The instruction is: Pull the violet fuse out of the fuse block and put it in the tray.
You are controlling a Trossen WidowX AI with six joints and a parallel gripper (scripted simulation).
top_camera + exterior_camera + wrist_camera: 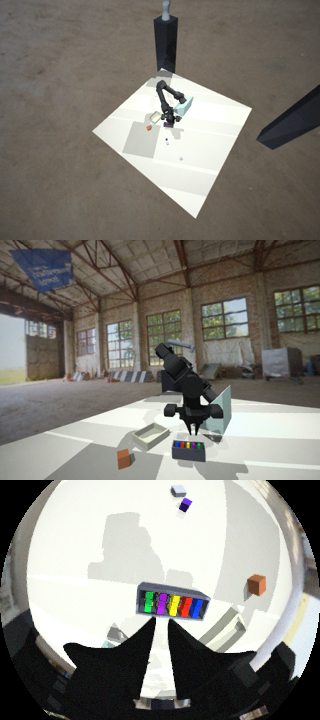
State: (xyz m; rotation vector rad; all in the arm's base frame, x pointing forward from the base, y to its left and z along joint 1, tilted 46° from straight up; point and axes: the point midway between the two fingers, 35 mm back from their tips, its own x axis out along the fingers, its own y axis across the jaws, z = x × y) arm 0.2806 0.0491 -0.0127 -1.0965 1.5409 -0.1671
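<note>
Right now the violet fuse is 50 mm below my gripper tip. The rest, counted from my gripper tip: pale tray 30 mm ahead, 190 mm to the right, 70 mm below.
</note>
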